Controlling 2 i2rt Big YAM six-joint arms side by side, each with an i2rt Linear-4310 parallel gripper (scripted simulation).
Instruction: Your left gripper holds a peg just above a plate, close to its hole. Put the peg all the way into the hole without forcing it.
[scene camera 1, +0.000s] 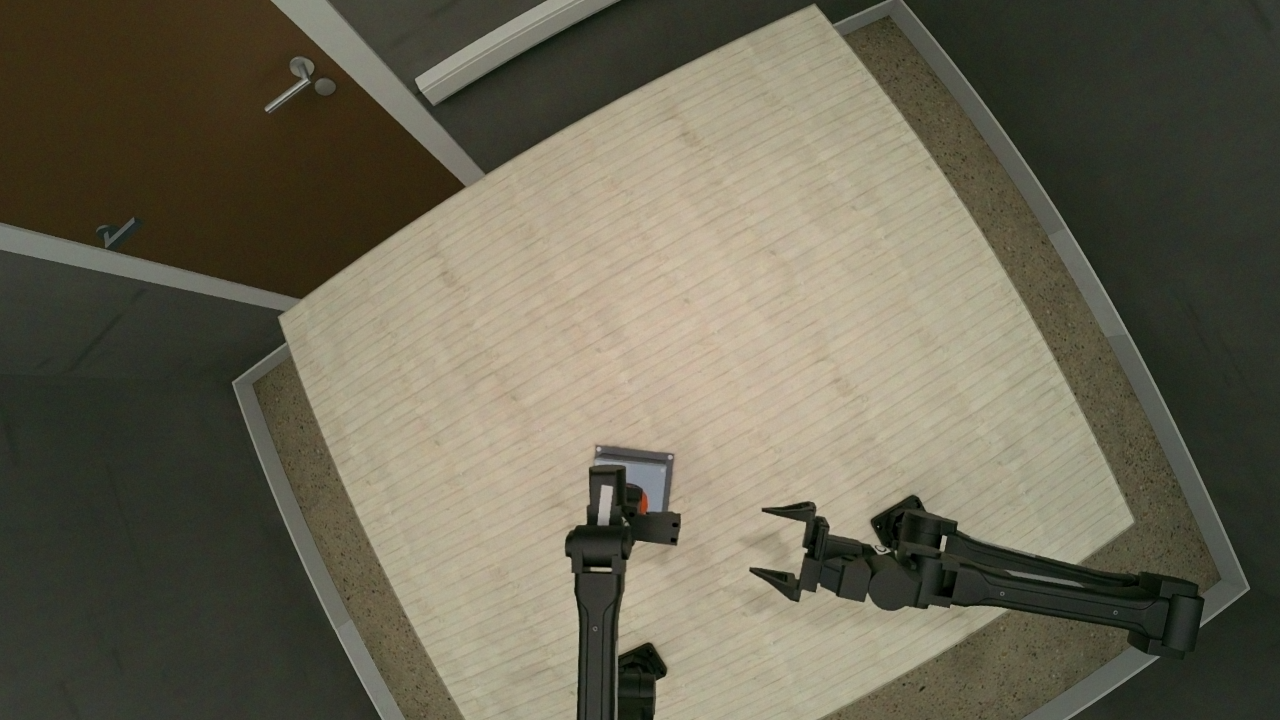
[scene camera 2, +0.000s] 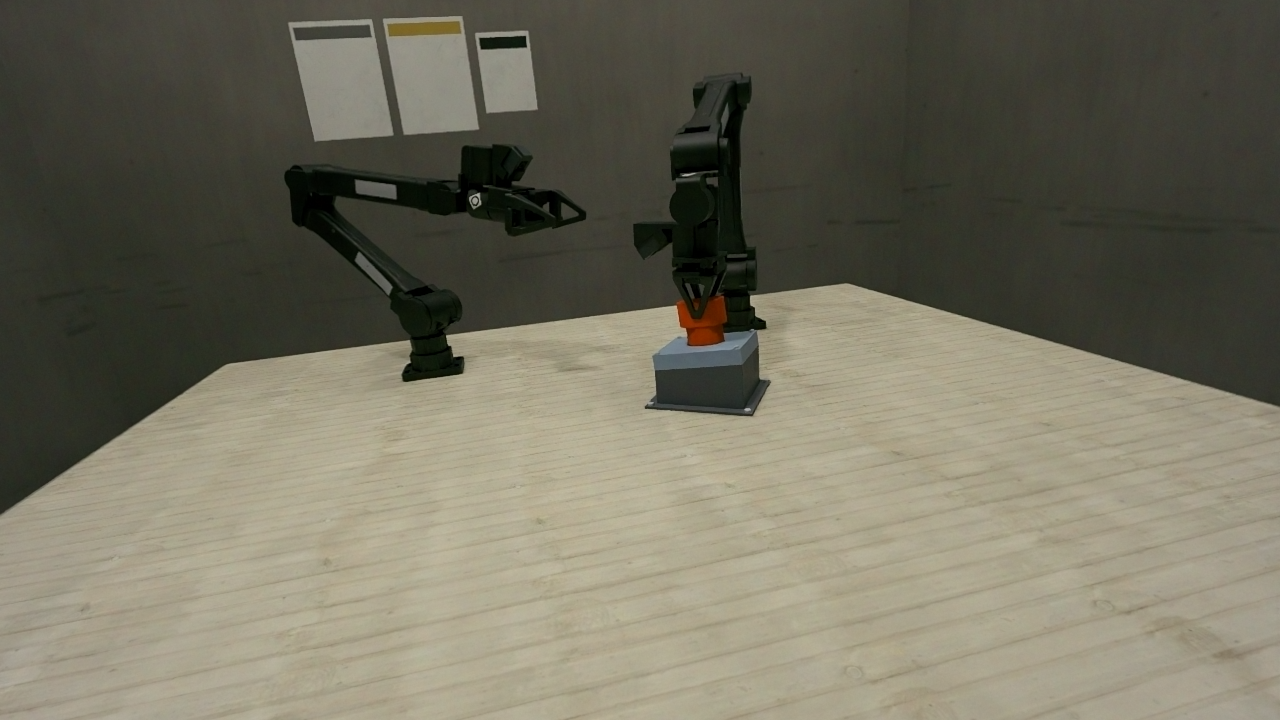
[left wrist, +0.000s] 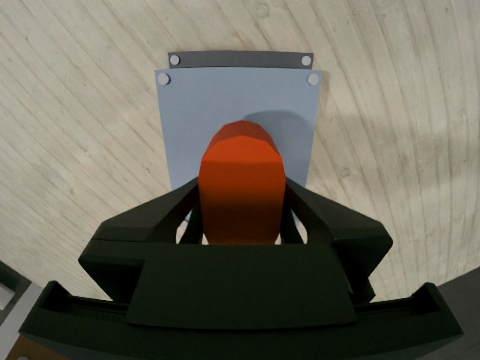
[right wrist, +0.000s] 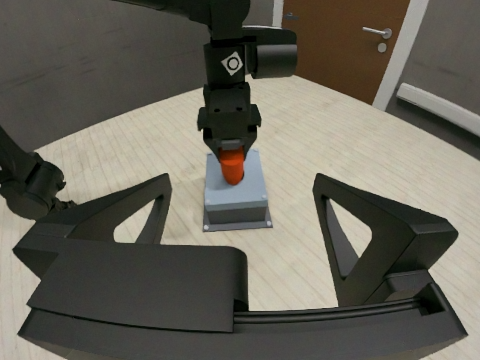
The right gripper shows in scene camera 1, in scene camera 2 and in the right wrist view (242, 181); in the left wrist view it is out of frame. One and the same spot on the right gripper: (scene camera 2: 516, 220) is (scene camera 1: 807, 506). One and the same spot on a blue-grey plate: (right wrist: 248, 192) is (scene camera 2: 672, 348).
